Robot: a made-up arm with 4 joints.
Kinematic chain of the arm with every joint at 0, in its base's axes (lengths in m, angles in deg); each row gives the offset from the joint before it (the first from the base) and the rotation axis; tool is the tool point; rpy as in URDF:
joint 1: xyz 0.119 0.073 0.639 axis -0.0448 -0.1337 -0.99
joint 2: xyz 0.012 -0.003 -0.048 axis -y
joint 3: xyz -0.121 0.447 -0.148 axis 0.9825 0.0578 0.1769
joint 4: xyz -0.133 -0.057 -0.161 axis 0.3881 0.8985 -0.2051
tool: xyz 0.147 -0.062 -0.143 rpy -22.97 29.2 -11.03
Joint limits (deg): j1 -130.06..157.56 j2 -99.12..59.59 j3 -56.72..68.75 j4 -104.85..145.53
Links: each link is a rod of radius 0.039 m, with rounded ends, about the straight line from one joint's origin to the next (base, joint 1, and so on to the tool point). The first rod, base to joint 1, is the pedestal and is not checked.
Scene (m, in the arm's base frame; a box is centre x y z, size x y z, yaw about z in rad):
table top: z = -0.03
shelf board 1: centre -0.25 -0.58 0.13 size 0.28 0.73 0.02 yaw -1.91
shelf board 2: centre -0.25 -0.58 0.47 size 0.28 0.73 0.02 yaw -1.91
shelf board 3: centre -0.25 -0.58 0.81 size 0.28 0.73 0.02 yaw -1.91
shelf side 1: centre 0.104 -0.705 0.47 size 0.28 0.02 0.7 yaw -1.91
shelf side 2: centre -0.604 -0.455 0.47 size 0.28 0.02 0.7 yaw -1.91
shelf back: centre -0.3 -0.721 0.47 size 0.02 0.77 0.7 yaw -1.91
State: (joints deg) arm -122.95 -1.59 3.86 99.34
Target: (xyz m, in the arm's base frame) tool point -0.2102 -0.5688 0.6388
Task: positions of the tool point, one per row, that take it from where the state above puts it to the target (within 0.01 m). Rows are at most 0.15 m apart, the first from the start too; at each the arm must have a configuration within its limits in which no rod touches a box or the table.
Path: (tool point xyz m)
1: -0.1373 -0.5342 0.2751
2: -0.1210 -0.4767 0.2637
3: -0.0924 -0.4219 0.2728
4: -0.0586 -0.3722 0.3039
5: -0.0735 -0.3914 0.4098
6: -0.1011 -0.3827 0.5243
7: -0.1304 -0.3428 0.6388
8: -0.1613 -0.4151 0.6153
9: -0.1886 -0.4771 0.6072
10: -0.2065 -0.5286 0.6157
11: -0.2102 -0.5688 0.6388

